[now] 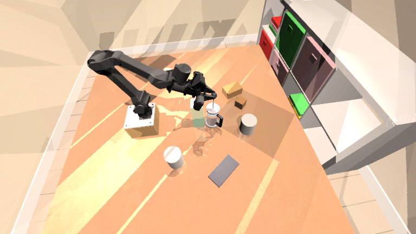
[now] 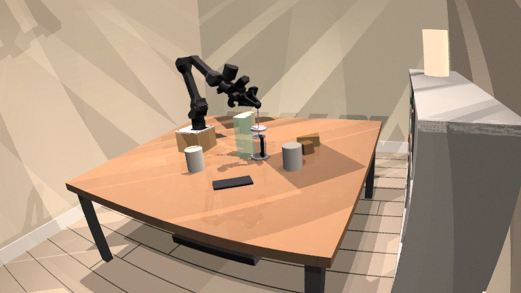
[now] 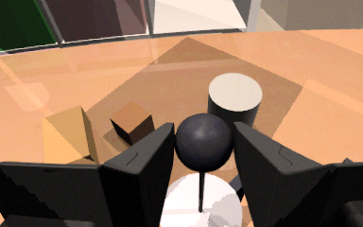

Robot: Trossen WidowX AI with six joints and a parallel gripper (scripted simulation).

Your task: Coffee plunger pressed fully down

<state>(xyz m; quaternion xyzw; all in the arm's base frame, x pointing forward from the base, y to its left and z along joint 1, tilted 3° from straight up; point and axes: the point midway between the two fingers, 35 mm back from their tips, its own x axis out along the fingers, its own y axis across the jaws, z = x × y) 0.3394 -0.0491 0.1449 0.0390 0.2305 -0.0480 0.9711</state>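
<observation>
My gripper tip is 12 cm above the glass coffee press and 1 cm to the left of it. Also, from my gripper tip: pale green box (15 cm below, 9 cm behind, 1 cm to the left); tan block (21 cm below, 20 cm to the left, 15 cm ahead); flat black slab (28 cm to the right, 24 cm below, 1 cm behind).
</observation>
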